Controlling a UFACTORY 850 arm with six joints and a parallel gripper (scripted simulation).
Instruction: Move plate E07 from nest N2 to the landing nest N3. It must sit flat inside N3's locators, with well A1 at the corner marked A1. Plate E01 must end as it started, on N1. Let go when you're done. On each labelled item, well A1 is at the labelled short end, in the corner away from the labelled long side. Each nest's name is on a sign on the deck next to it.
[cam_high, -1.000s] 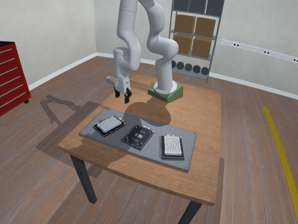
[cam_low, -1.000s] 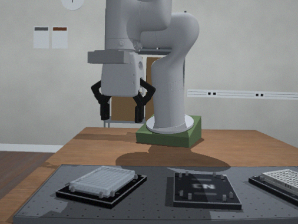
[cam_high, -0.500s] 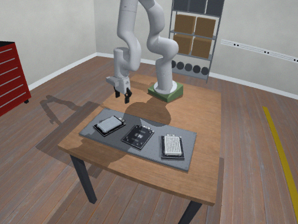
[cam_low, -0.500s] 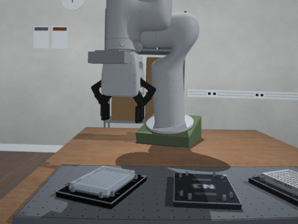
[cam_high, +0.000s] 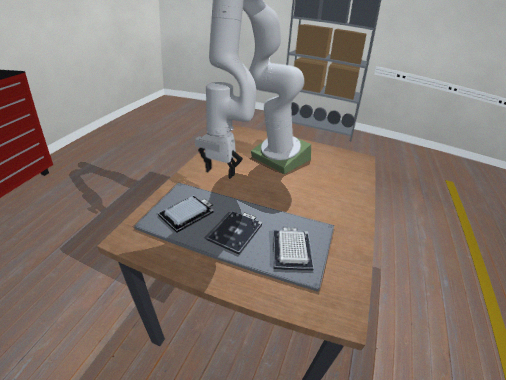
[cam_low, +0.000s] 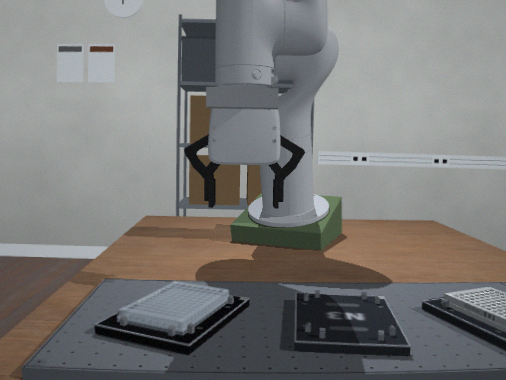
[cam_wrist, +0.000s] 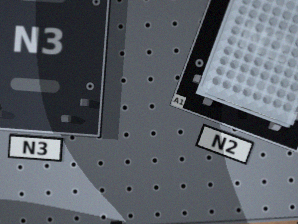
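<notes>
My hand is 130 mm short of the clear well plate, 110 mm above it and 60 mm to the left of it. From my hand the other things lie so: nest N2 (130 mm below, 130 mm ahead, 60 mm to the right); then landing nest N3 (140 mm to the left, 130 mm below, 120 mm ahead); then A1 corner mark (120 mm below, 80 mm ahead, 10 mm to the left).
</notes>
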